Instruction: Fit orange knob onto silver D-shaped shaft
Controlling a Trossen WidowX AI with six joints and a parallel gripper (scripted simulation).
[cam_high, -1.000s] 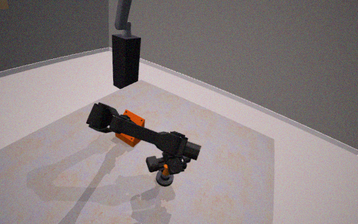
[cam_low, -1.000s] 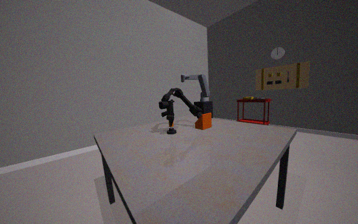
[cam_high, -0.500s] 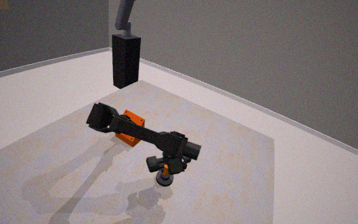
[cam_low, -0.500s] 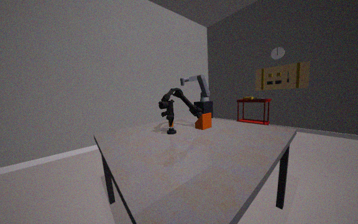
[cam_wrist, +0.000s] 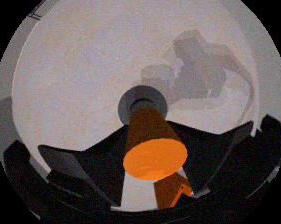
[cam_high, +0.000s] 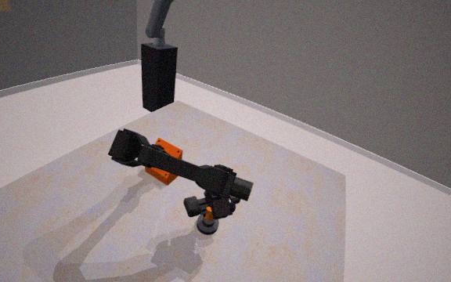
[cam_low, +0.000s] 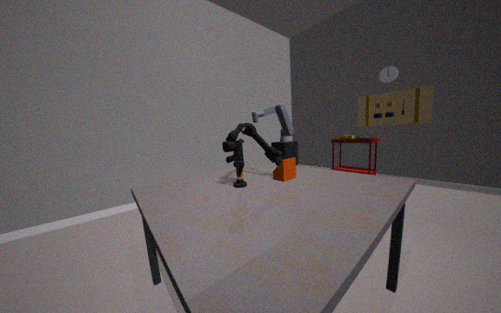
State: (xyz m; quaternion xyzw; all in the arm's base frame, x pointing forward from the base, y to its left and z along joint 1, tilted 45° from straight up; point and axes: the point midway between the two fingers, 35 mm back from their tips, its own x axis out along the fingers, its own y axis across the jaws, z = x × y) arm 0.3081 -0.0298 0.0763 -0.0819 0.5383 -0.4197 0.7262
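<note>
My gripper tip is now 3 cm below the orange knob. From my gripper tip the other things lie so: round dark pedestal 4 cm below.
</note>
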